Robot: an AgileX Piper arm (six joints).
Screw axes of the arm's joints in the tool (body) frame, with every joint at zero. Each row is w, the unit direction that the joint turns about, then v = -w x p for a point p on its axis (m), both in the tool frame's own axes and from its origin. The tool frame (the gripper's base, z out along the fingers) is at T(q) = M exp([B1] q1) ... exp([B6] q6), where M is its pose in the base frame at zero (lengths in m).
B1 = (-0.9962, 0, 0.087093, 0, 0.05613, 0)
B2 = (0, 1, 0, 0.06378, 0, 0.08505)
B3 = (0, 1, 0, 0.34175, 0, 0.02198)
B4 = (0, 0, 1, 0, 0, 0)
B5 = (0, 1, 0, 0.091, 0, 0)
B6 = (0, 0, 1, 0, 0, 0)
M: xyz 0.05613 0 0.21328 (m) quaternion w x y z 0.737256 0 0.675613 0
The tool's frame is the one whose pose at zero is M.
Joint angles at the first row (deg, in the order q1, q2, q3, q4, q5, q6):
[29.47, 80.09, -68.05, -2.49, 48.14, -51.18]
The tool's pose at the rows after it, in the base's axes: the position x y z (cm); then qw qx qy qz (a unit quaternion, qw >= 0):
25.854, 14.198, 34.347, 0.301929, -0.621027, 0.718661, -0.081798
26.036, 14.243, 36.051, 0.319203, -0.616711, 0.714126, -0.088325
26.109, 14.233, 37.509, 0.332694, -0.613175, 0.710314, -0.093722
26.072, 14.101, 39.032, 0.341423, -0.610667, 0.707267, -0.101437
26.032, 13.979, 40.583, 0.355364, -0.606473, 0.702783, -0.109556
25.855, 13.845, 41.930, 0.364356, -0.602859, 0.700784, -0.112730
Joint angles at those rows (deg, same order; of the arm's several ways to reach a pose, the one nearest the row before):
[29.47, 80.09, -72.09, -2.92, 50.64, -51.08]
[29.47, 80.09, -75.48, -3.28, 51.83, -51.03]
[29.47, 80.09, -78.42, -3.57, 53.03, -51.03]
[29.47, 80.09, -81.63, -4.23, 55.00, -51.03]
[29.47, 80.09, -84.77, -4.82, 56.26, -51.03]
[29.47, 80.09, -87.65, -4.95, 57.97, -51.03]

